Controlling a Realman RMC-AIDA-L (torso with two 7-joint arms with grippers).
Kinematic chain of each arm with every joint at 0, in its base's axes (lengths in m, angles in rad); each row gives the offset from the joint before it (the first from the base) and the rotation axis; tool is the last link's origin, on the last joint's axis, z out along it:
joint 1: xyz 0 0 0.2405 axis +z
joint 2: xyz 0 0 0 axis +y
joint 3: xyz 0 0 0.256 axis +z
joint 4: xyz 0 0 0 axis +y
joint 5: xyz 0 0 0.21 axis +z
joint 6: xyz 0 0 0 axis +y
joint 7: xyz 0 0 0.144 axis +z
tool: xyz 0 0 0
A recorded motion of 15 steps. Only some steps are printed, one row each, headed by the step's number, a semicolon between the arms.
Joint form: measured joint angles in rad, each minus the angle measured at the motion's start. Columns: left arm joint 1, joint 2, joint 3, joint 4, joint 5, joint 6, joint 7; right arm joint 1, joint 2, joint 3, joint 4, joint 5, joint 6, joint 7.
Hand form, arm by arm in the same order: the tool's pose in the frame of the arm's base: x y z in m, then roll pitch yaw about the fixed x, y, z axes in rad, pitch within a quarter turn. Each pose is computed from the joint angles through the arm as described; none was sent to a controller.
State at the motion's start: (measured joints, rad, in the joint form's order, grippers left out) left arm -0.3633 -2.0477 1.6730 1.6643 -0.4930 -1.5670 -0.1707; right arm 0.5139 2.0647 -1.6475 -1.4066 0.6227 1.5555 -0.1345
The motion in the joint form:
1: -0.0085 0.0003 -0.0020 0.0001 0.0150 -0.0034 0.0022; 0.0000 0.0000 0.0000 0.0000 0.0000 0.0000 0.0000
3: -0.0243 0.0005 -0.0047 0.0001 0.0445 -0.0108 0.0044; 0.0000 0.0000 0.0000 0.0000 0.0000 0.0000 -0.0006
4: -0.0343 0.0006 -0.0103 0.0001 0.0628 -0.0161 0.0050; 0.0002 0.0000 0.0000 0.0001 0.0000 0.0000 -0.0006
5: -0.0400 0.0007 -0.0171 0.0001 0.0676 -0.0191 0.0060; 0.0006 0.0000 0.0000 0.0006 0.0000 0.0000 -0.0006
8: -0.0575 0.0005 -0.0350 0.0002 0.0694 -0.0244 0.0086; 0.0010 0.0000 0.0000 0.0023 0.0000 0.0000 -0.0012
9: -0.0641 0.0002 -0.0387 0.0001 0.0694 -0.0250 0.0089; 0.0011 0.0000 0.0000 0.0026 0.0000 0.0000 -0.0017
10: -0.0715 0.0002 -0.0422 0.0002 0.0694 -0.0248 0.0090; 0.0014 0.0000 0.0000 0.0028 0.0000 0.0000 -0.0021
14: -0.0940 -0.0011 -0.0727 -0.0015 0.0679 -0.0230 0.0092; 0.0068 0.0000 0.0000 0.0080 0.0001 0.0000 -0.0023
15: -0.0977 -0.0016 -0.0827 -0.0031 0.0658 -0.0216 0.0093; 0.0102 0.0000 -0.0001 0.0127 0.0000 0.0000 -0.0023
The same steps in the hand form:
1: -0.1859 0.3015 -0.0046 -2.5335 -0.0511 1.2078; 0.1807 0.3124 -0.0386 -2.6937 -0.1904 -1.0372
3: -0.1848 0.3056 -0.0015 -2.5030 -0.0504 1.1929; 0.1807 0.3124 -0.0386 -2.6938 -0.1907 -1.0366
4: -0.1843 0.3085 0.0013 -2.4840 -0.0533 1.1864; 0.1807 0.3125 -0.0386 -2.6938 -0.1907 -1.0365
5: -0.1836 0.3102 0.0030 -2.4788 -0.0571 1.1844; 0.1806 0.3125 -0.0386 -2.6938 -0.1910 -1.0365
8: -0.1797 0.3148 0.0066 -2.4768 -0.0676 1.1761; 0.1809 0.3125 -0.0387 -2.6937 -0.1920 -1.0371
9: -0.1778 0.3163 0.0072 -2.4771 -0.0702 1.1714; 0.1809 0.3125 -0.0388 -2.6938 -0.1924 -1.0368
10: -0.1756 0.3180 0.0078 -2.4772 -0.0734 1.1654; 0.1809 0.3125 -0.0388 -2.6939 -0.1926 -1.0363
14: -0.1701 0.3250 0.0130 -2.4811 -0.1007 1.1575; 0.1804 0.3133 -0.0392 -2.6936 -0.1952 -1.0354
15: -0.1694 0.3267 0.0144 -2.4841 -0.1096 1.1591; 0.1804 0.3137 -0.0396 -2.6932 -0.1975 -1.0361

